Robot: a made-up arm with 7 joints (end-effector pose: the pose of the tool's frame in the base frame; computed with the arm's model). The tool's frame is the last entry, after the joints.
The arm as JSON. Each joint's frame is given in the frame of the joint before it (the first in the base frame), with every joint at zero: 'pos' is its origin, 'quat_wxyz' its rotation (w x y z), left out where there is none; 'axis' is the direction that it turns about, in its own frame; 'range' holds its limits. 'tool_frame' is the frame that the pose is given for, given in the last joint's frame.
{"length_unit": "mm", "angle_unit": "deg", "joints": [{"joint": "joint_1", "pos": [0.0, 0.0, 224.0], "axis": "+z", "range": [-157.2, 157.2]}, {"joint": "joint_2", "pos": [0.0, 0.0, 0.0], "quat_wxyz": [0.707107, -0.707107, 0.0, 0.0], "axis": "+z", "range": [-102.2, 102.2]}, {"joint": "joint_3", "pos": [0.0, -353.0, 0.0], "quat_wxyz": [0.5, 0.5, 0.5, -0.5], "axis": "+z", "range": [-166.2, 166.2]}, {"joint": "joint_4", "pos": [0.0, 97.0, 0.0], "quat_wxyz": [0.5, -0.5, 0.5, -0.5], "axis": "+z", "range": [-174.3, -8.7]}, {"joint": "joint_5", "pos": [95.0, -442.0, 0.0], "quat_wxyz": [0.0, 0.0, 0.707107, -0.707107], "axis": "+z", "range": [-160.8, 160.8]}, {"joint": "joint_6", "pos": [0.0, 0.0, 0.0], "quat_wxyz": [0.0, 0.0, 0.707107, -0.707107], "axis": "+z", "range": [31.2, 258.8]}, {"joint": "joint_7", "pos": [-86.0, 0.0, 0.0], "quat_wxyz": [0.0, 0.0, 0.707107, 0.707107], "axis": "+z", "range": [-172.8, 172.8]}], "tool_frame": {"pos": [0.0, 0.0, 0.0]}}
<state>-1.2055 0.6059 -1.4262 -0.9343 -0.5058 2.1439 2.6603</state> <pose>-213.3 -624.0 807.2 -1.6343 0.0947 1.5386</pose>
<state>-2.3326 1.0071 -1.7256 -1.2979 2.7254 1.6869 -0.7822</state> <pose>-718.1 79.1 611.9 -1.3133 -1.0287 2.2284</pose>
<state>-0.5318 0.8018 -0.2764 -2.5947 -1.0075 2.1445 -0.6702</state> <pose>215.5 -230.6 -123.1 -1.9642 0.7684 1.5088</pose>
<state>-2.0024 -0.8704 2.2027 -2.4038 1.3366 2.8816 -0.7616</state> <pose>493.9 5.9 106.6 2.8141 -0.2615 -0.0771</pose>
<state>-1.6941 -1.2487 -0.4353 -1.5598 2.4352 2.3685 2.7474</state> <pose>-259.4 253.2 851.5 -0.1978 0.1917 0.2123</pose>
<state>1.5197 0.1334 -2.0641 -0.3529 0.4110 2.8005 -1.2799</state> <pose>75.3 34.1 1079.8 0.6308 -0.1808 1.6494</pose>
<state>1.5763 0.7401 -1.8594 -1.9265 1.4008 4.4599 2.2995</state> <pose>441.7 105.3 564.1 0.3044 0.7124 -1.1063</pose>
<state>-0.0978 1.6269 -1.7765 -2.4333 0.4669 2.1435 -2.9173</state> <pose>7.5 -523.0 350.8 -2.0497 0.6613 1.0183</pose>
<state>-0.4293 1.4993 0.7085 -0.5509 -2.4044 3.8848 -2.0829</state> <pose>733.5 -116.4 107.4 -2.3347 1.1320 -1.5607</pose>
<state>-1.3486 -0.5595 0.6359 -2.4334 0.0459 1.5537 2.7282</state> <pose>371.7 -266.6 453.2 -3.0305 -0.4773 2.6621</pose>
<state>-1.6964 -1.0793 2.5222 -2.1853 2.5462 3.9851 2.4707</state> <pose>314.4 274.0 11.7 -2.5921 1.1621 2.5317</pose>
